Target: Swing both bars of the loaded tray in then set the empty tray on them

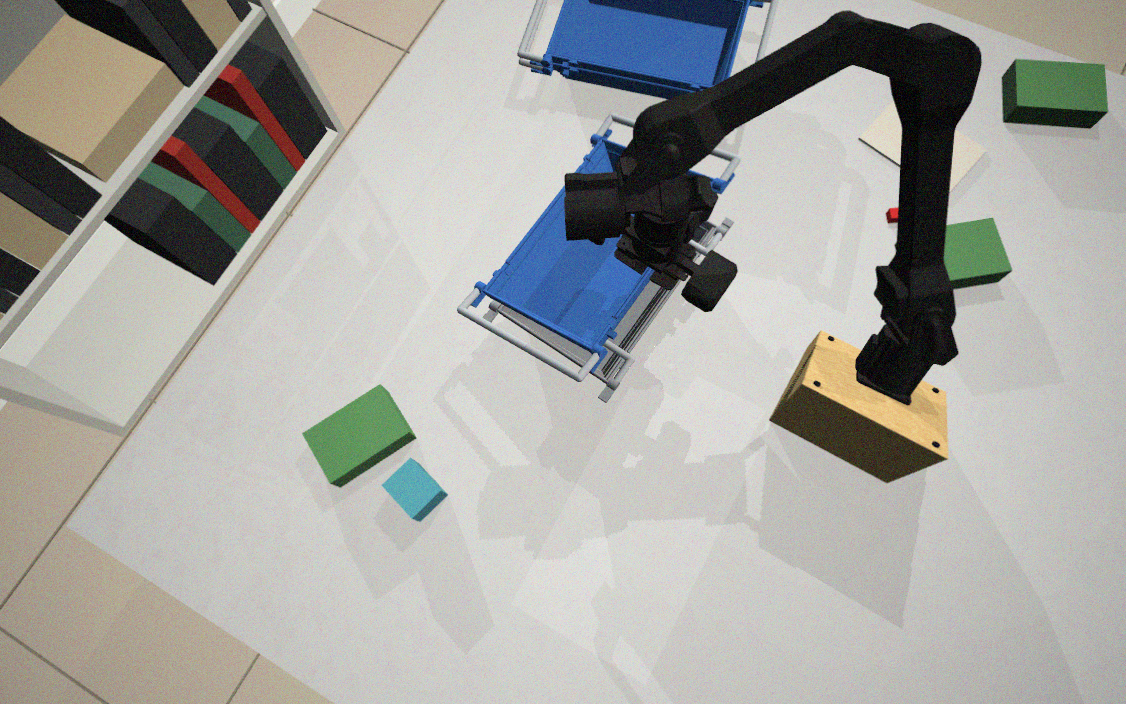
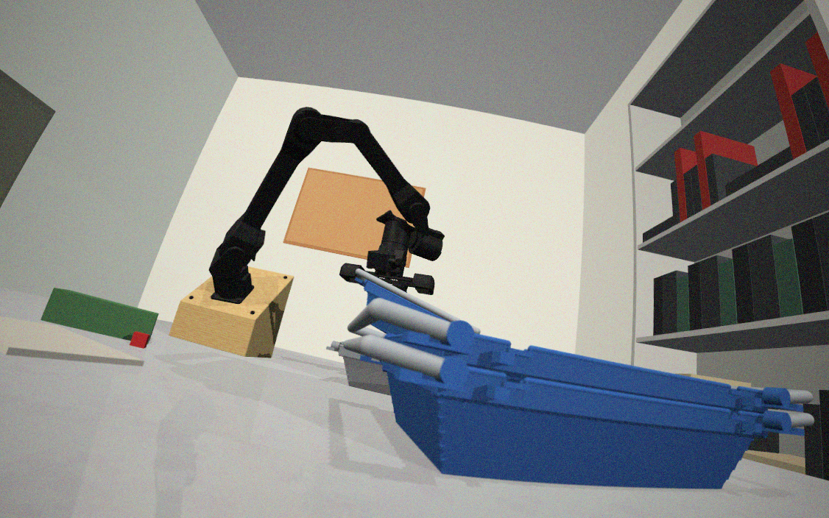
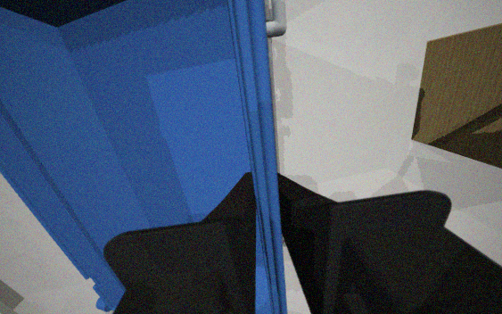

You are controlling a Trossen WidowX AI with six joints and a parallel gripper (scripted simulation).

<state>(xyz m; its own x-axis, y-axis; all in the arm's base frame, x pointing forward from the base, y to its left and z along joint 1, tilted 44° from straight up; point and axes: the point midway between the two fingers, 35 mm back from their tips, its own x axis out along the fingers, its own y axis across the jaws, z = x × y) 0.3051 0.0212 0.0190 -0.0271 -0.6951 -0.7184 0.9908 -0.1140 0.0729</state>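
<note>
Now: the blue tray 8 cm ahead of my gripper tip, 1 cm to the right of it and 1 cm above it. Round my gripper tip: cream sheet: 41 cm to the right, 25 cm behind, 12 cm below; then red block: 28 cm to the right, 25 cm behind, 11 cm below; then cyan block: 37 cm to the left, 16 cm ahead, 10 cm below.
</note>
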